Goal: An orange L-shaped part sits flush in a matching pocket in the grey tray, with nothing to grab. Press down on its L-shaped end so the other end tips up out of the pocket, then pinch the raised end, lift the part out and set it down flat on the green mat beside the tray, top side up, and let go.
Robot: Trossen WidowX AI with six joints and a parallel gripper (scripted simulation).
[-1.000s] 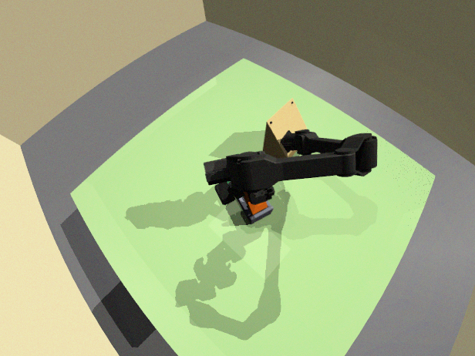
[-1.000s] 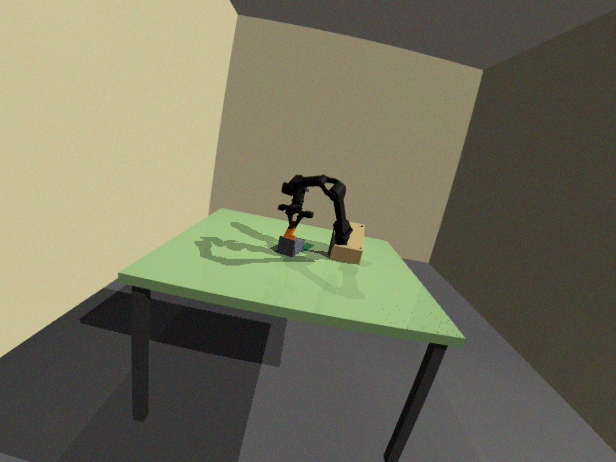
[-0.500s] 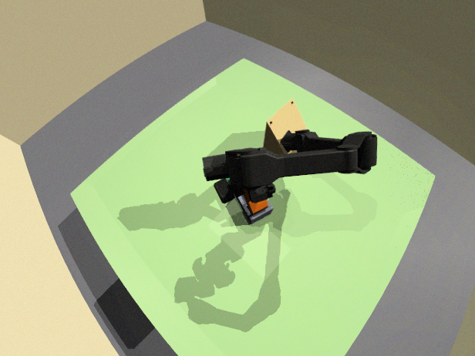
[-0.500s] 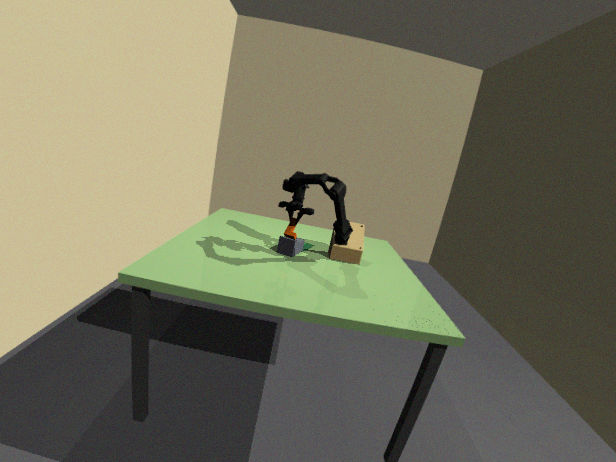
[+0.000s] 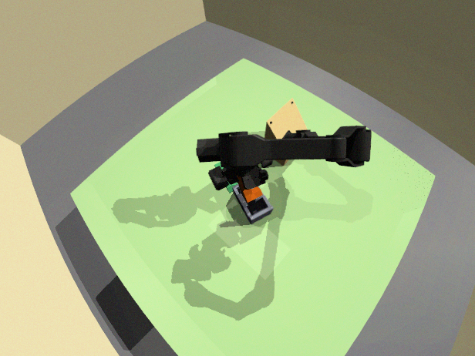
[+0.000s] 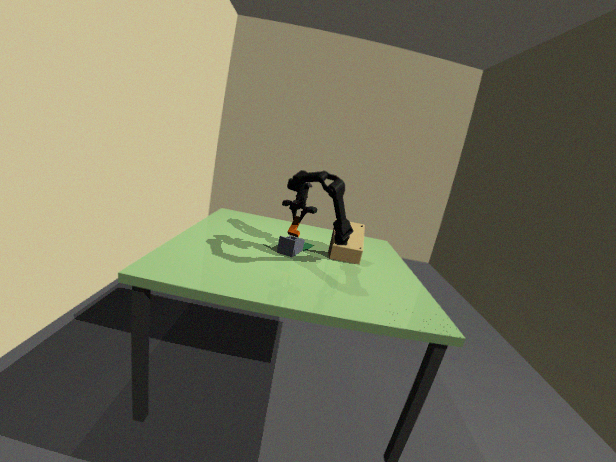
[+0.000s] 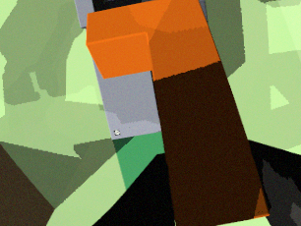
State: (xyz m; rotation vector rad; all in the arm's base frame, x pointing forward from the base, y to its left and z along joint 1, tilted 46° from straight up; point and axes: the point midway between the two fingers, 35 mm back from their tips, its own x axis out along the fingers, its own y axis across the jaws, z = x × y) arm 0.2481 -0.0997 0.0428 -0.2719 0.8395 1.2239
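Now: the dark green mat 60 mm behind my gripper tip, 90 mm to the right of it and 170 mm below it. The rest, counted from my gripper tip: orange L-shaped part 30 mm to the left, 30 mm below.
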